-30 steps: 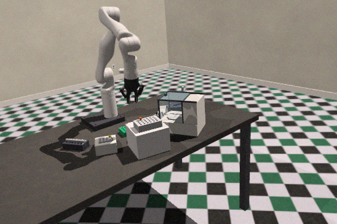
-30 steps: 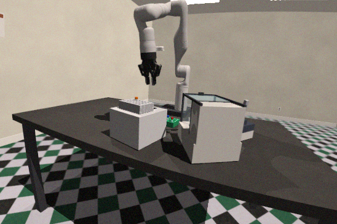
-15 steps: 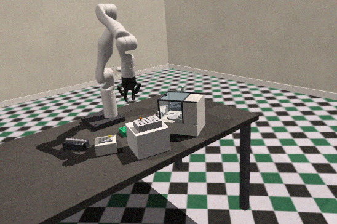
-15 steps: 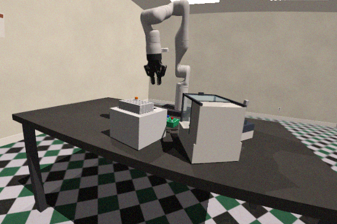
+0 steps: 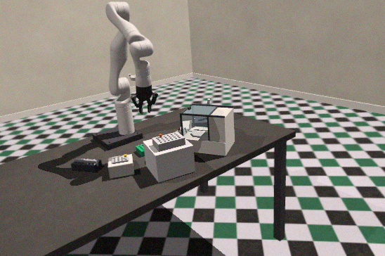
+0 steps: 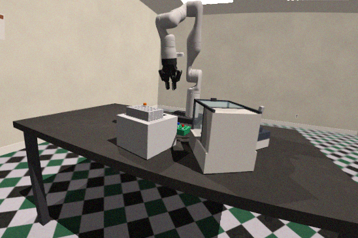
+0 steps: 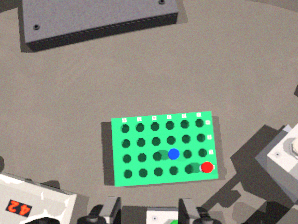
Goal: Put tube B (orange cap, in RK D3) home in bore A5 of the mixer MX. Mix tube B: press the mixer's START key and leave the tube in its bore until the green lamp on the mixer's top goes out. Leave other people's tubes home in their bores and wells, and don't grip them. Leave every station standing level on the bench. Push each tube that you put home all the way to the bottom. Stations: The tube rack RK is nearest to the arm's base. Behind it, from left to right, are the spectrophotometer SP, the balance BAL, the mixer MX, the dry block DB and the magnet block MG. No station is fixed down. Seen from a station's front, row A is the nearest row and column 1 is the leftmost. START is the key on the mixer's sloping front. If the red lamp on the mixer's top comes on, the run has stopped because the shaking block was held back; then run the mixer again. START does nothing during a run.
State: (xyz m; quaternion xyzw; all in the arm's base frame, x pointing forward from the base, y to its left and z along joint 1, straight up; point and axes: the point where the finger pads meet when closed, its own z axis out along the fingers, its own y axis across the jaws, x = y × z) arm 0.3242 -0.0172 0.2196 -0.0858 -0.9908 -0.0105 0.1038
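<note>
The START key lies 180 mm below my hand, 40 mm ahead of it and 30 mm to the left of it. Also, from my hand: grey shaking block: 210 mm ahead, 100 mm below; green tube rack RK: 240 mm below, 60 mm behind, 30 mm to the left; blue-capped tube: 220 mm below, 50 mm behind, 40 mm to the left.
</note>
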